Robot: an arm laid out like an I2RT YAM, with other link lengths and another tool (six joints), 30 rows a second.
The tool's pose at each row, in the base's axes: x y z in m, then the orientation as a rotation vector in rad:
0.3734, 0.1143, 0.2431, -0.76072, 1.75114, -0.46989
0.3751, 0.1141, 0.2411, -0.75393, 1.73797, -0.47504
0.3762, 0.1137, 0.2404, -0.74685, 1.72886, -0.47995
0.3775, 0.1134, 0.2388, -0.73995, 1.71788, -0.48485
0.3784, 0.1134, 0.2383, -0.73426, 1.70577, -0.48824
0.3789, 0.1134, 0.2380, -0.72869, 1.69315, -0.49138
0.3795, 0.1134, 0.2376, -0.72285, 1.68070, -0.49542
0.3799, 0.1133, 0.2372, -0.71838, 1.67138, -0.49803
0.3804, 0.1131, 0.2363, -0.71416, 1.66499, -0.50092
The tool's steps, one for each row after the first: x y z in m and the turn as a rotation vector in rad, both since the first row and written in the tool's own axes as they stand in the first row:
0.0012, 0.0007, 0.0022, 0.01134, -0.00982, -0.00009
0.0018, 0.0006, 0.0034, 0.02129, -0.01611, 0.00077
0.0029, 0.0011, 0.0052, 0.03181, -0.02403, 0.00121
0.0031, 0.0012, 0.0062, 0.04121, -0.03352, 0.00138
0.0032, 0.0013, 0.0067, 0.05059, -0.04355, 0.00150
0.0034, 0.0014, 0.0074, 0.06059, -0.05305, 0.00136
0.0036, 0.0015, 0.0079, 0.06791, -0.06032, 0.00153
0.0043, 0.0018, 0.0087, 0.07421, -0.06486, 0.00186

